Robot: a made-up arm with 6 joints. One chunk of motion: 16 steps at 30 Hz.
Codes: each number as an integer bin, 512 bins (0 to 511) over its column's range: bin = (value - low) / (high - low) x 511, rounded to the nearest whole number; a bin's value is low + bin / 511 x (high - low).
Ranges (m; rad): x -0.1..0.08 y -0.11..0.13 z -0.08..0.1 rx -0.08..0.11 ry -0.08..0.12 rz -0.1..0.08
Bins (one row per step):
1: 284 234 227 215 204 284
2: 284 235 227 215 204 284
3: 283 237 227 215 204 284
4: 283 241 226 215 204 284
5: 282 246 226 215 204 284
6: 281 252 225 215 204 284
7: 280 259 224 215 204 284
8: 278 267 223 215 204 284
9: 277 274 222 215 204 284
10: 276 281 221 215 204 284
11: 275 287 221 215 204 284
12: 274 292 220 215 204 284
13: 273 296 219 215 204 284
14: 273 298 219 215 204 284
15: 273 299 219 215 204 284
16: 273 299 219 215 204 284
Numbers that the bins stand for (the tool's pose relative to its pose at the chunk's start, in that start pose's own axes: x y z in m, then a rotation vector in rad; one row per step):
1: 0.0000 -0.0001 0.0000 -0.0001 -0.0002 0.0000
2: 0.0000 0.0004 0.0000 -0.0001 -0.0002 0.0000
3: -0.0003 0.0013 0.0000 -0.0001 -0.0002 0.0000
4: -0.0003 0.0032 -0.0004 -0.0001 -0.0002 0.0000
5: -0.0007 0.0055 -0.0004 -0.0001 -0.0002 0.0000
6: -0.0010 0.0084 -0.0007 -0.0001 -0.0002 0.0000
7: -0.0014 0.0116 -0.0011 -0.0001 -0.0002 0.0000
8: -0.0021 0.0154 -0.0014 -0.0001 -0.0002 0.0000
9: -0.0024 0.0187 -0.0018 -0.0001 -0.0002 0.0000
10: -0.0028 0.0220 -0.0022 -0.0001 -0.0002 0.0000
11: -0.0031 0.0248 -0.0022 -0.0001 -0.0002 0.0000
12: -0.0035 0.0271 -0.0025 -0.0001 -0.0002 0.0000
13: -0.0038 0.0290 -0.0029 -0.0001 -0.0002 0.0000
14: -0.0038 0.0300 -0.0029 -0.0001 -0.0002 0.0000
15: -0.0038 0.0304 -0.0029 -0.0001 -0.0002 0.0000
16: -0.0038 0.0304 -0.0029 -0.0001 -0.0002 0.0000

